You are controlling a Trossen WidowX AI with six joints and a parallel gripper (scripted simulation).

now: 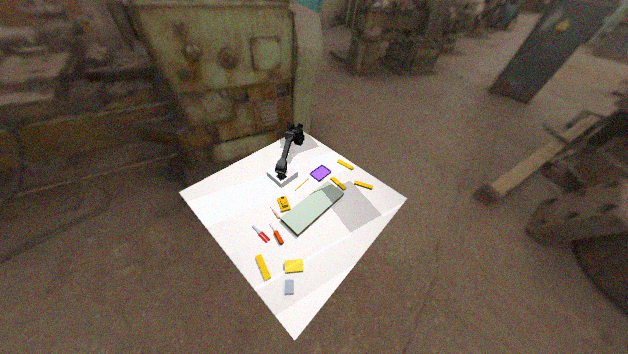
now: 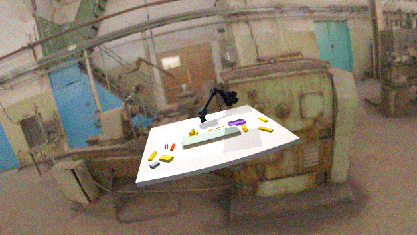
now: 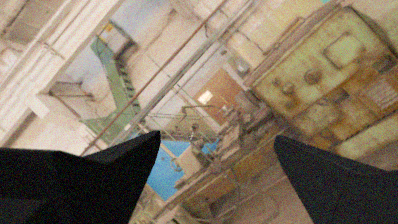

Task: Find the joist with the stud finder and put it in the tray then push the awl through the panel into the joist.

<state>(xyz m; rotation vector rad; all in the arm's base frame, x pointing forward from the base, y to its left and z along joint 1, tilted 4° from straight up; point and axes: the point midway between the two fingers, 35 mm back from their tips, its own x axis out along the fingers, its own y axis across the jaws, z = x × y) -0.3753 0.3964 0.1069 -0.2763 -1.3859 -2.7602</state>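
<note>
My gripper tip is 60 cm short of the yellow stud finder, 51 cm to the left of it and 16 cm above it. The rest, counted from my gripper tip: awl (62 cm ahead, 61 cm to the right, 20 cm below); then thin pencil-like stick (54 cm ahead, 27 cm to the right, 20 cm below); then flat purple tray (54 cm ahead, 19 cm below, 6 cm to the right).
</note>
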